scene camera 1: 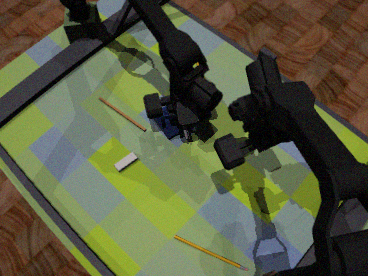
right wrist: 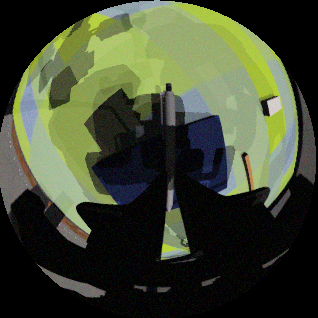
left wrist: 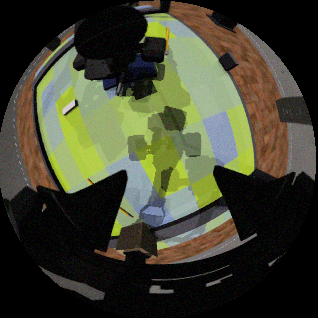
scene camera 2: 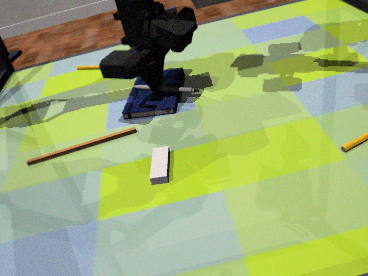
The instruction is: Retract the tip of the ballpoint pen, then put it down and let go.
My left gripper [scene camera 1: 254, 149] is open, with nothing in its grasp. Also in view: a ballpoint pen [right wrist: 169, 106]. Also in view: my right gripper [scene camera 2: 157, 89].
My left gripper also shows in the left wrist view [left wrist: 171, 172]. My right gripper is seen too in scene camera 1 [scene camera 1: 181, 116], in the right wrist view [right wrist: 169, 173] and in the left wrist view [left wrist: 124, 69].
